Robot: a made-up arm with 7 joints.
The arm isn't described. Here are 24 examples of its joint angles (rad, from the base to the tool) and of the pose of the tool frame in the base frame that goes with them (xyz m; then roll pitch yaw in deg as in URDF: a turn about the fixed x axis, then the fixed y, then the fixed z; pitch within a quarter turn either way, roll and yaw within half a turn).
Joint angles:
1: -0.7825 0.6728 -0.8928 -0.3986 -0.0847 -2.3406 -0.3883
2: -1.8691 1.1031 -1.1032 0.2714 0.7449 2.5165 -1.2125
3: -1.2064 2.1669 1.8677 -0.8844 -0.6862 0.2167 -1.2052
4: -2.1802 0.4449 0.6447 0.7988 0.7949 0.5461 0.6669
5: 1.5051 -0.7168 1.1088 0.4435 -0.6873 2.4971 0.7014
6: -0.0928 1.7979 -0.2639 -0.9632 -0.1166 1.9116 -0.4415
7: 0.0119 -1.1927 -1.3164 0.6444 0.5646 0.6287 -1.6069
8: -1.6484 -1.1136 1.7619 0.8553 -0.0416 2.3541 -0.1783
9: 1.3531 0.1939 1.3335 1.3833 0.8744 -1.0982 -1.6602
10: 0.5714 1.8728 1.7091 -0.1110 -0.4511 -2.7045 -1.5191
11: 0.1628 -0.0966 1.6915 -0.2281 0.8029 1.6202 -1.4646
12: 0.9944 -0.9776 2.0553 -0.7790 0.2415 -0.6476 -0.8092
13: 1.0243 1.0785 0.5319 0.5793 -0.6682 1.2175 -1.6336
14: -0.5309 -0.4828 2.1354 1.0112 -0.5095 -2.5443 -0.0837
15: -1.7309 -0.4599 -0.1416 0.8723 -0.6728 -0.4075 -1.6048
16: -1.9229 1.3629 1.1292 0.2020 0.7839 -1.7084 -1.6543
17: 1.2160 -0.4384 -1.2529 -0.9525 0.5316 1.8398 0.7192
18: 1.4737 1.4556 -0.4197 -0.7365 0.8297 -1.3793 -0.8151
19: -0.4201 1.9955 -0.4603 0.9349 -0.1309 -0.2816 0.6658
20: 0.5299 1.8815 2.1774 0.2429 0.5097 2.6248 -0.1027
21: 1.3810 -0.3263 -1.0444 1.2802 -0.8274 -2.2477 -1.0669
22: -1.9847 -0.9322 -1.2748 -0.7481 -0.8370 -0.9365 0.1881
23: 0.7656 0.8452 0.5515 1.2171 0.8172 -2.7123 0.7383
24: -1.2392 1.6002 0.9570 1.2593 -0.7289 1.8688 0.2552
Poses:
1: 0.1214 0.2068 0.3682 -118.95 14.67 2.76
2: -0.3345 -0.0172 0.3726 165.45 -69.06 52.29
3: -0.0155 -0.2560 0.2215 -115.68 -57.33 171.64
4: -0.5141 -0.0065 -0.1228 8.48 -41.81 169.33
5: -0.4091 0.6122 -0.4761 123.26 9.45 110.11
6: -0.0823 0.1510 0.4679 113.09 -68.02 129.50
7: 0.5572 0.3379 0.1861 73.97 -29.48 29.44
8: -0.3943 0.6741 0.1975 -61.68 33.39 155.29
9: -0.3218 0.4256 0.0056 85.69 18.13 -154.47
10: -0.0405 -0.2797 0.2217 -158.12 54.41 -136.50
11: -0.2625 0.6400 0.1081 -42.27 -8.10 121.51
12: -0.0324 0.2623 -0.0720 -131.96 -49.85 11.38
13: 0.3051 0.4251 0.5646 -17.73 -60.90 117.21
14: -0.3937 0.2249 -0.2214 82.99 -18.27 -119.23
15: -0.3911 -0.0849 0.4467 -62.57 -62.51 104.50
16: 0.0434 -0.0423 -0.2154 -92.06 7.09 65.63
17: -0.2446 0.1049 -0.2197 -7.42 8.93 -144.92
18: 0.1688 -0.0327 -0.0017 78.08 -28.77 -95.96
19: -0.0463 0.1558 0.3244 127.23 2.98 150.59
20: 0.0783 -0.2873 0.4990 -99.91 -4.92 -59.96
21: 0.1271 0.0989 -0.0920 -116.75 -11.44 -169.93
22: 0.1109 -0.1727 0.2962 33.23 -9.58 -4.44
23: 0.4436 0.2931 0.3437 -40.15 37.81 19.54
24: 0.2994 -0.6379 0.0077 -15.27 -0.32 -20.98
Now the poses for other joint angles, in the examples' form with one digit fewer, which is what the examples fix.
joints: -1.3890 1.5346 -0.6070 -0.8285 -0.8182 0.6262 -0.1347
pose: -0.406 -0.044 0.145 -14.0 10.8 174.5
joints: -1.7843 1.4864 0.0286 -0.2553 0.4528 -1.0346 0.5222
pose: -0.017 -0.133 0.215 -26.3 -34.7 78.9
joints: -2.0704 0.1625 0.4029 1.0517 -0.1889 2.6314 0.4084
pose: -0.389 -0.486 -0.303 32.6 8.6 -64.8
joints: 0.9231 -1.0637 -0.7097 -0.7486 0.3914 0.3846 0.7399
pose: -0.033 0.057 -0.045 -29.4 -21.8 -116.8
